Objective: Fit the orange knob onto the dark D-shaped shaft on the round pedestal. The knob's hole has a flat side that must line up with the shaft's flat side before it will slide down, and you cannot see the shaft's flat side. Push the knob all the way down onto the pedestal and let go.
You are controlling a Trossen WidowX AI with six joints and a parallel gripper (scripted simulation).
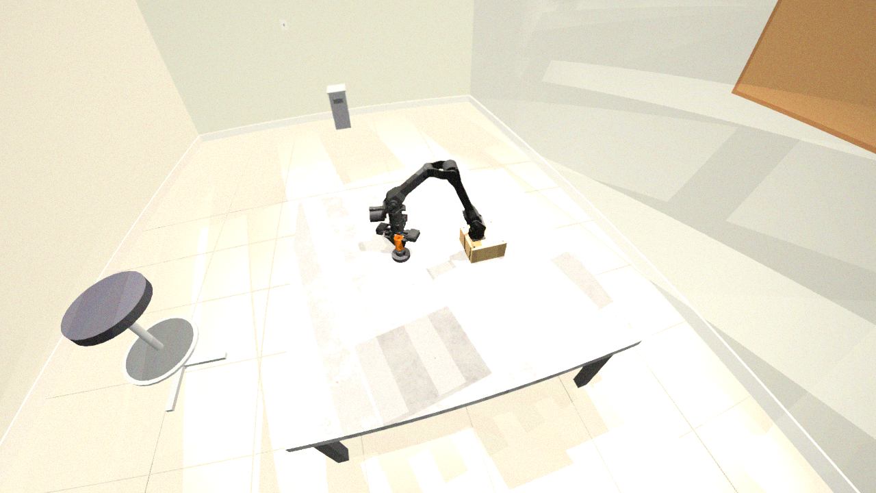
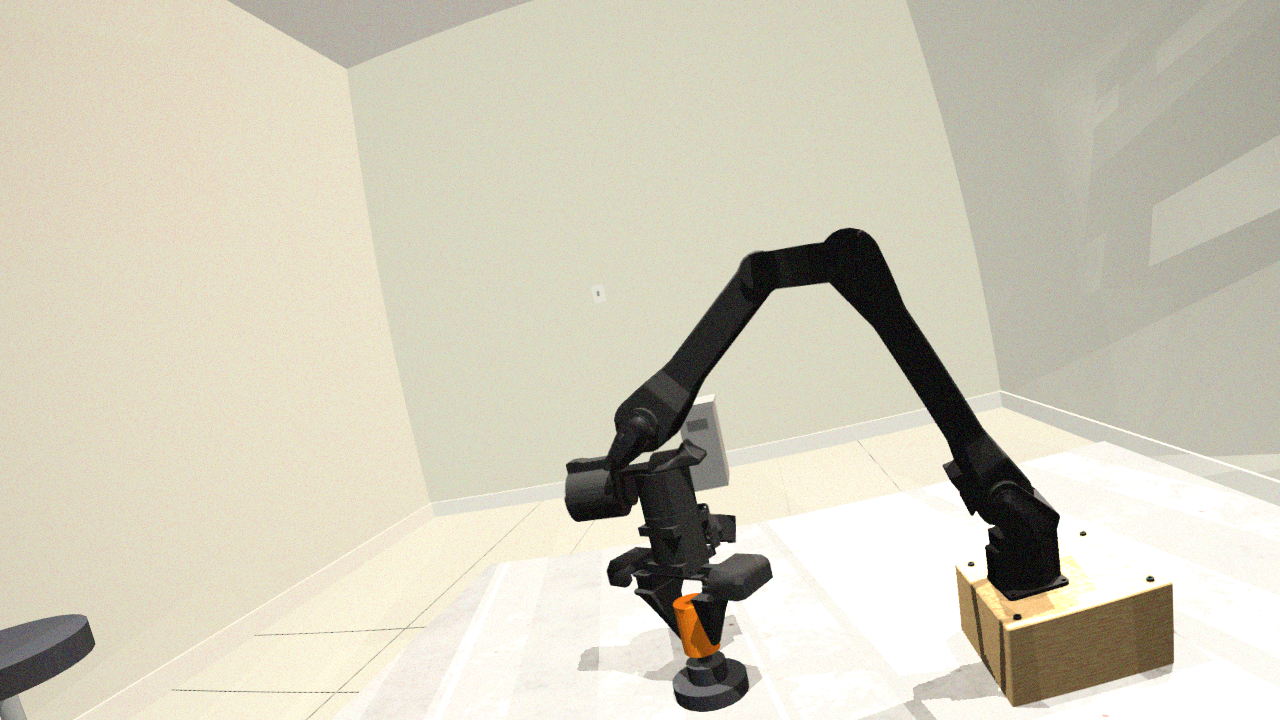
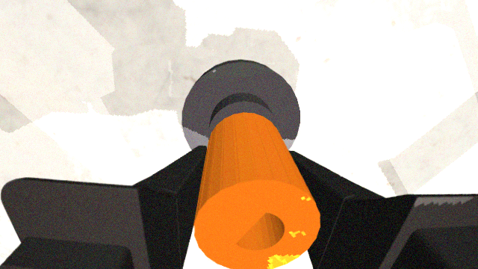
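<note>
Right now the dark shaft is 40 mm below my gripper tip. From my gripper tip the other things lie so: orange knob: 20 mm above.
</note>
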